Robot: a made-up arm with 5 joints. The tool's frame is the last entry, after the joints.
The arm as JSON. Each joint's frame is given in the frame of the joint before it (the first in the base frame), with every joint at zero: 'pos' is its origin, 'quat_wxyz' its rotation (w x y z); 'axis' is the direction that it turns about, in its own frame. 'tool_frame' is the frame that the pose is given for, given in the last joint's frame.
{
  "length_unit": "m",
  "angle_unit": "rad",
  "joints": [
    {
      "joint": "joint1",
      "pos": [
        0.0,
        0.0,
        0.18
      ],
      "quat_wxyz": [
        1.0,
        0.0,
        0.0,
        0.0
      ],
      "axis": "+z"
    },
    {
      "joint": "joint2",
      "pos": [
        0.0,
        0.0,
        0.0
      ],
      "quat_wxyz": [
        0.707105,
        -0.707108,
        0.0,
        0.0
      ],
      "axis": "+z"
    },
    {
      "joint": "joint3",
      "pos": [
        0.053,
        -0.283,
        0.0
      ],
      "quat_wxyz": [
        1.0,
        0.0,
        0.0,
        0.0
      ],
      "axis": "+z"
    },
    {
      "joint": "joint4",
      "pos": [
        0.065,
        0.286,
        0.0
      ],
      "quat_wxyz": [
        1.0,
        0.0,
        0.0,
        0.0
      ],
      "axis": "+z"
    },
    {
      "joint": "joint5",
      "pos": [
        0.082,
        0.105,
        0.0
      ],
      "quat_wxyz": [
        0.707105,
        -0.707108,
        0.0,
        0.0
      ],
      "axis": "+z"
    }
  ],
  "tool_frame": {
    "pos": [
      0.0,
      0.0,
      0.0
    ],
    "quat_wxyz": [
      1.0,
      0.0,
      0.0,
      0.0
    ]
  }
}
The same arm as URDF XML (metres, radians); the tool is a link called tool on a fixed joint. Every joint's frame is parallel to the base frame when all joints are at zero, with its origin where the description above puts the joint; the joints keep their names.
<robot name="arm">
<joint name="tool_fixed" type="fixed"><parent link="link5"/><child link="tool"/><origin xyz="0.0000 0.0000 0.0000" rpy="3.1416 0.0000 0.0000"/></joint>
<joint name="joint5" type="continuous"><parent link="link4"/><child link="link5"/><origin xyz="0.0820 0.0000 -0.1050"/><axis xyz="0 0 -1"/></joint>
<joint name="joint4" type="continuous"><parent link="link3"/><child link="link4"/><origin xyz="0.0650 0.0000 -0.2860"/><axis xyz="0 1 0"/></joint>
<joint name="joint3" type="continuous"><parent link="link2"/><child link="link3"/><origin xyz="0.0530 0.0000 0.2830"/><axis xyz="0 1 0"/></joint>
<joint name="joint2" type="continuous"><parent link="link1"/><child link="link2"/><origin xyz="0.0000 0.0000 0.0000"/><axis xyz="0 1 0"/></joint>
<joint name="joint1" type="continuous"><parent link="base_link"/><child link="link1"/><origin xyz="0.0000 0.0000 0.1800"/><axis xyz="0 0 1"/></joint>
<link name="base_link"/>
<link name="link1"/>
<link name="link2"/>
<link name="link3"/>
<link name="link4"/>
<link name="link5"/>
<link name="tool"/>
</robot>

